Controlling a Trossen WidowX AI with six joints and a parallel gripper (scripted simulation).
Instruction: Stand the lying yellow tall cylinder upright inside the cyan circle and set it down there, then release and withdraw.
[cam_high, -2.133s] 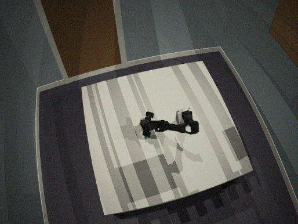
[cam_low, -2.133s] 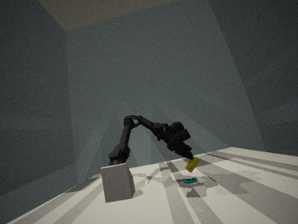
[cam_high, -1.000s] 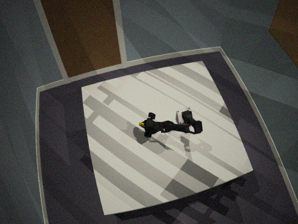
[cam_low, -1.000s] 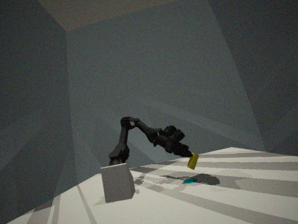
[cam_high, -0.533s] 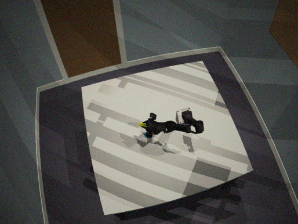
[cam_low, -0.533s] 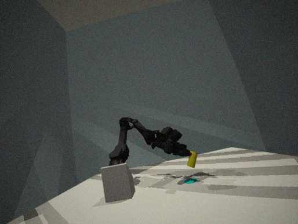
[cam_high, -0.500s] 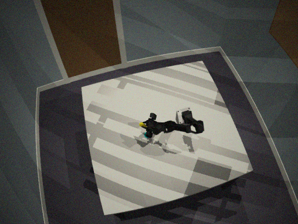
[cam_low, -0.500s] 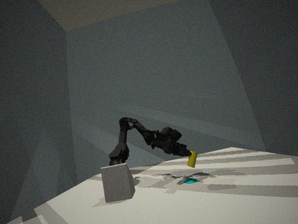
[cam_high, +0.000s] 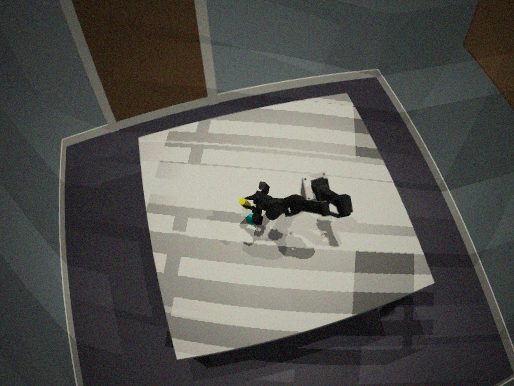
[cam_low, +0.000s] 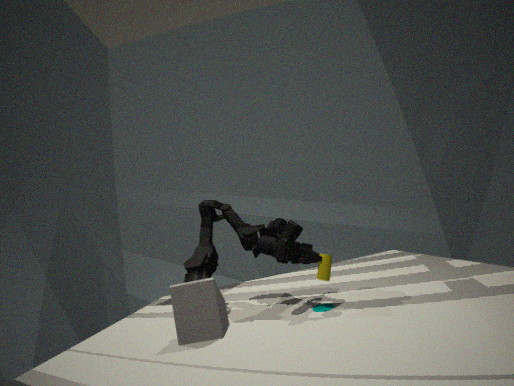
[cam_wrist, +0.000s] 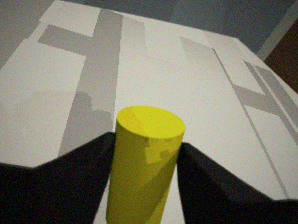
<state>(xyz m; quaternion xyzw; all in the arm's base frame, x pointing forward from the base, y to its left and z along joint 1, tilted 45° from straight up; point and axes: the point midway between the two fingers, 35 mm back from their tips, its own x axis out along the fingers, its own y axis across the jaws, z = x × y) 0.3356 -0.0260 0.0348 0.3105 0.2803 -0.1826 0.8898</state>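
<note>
The cyan circle is 130 mm below my gripper tip, 30 mm to the left of it and 30 mm behind it. The rest, counted from my gripper tip: yellow tall cylinder 20 mm below.
</note>
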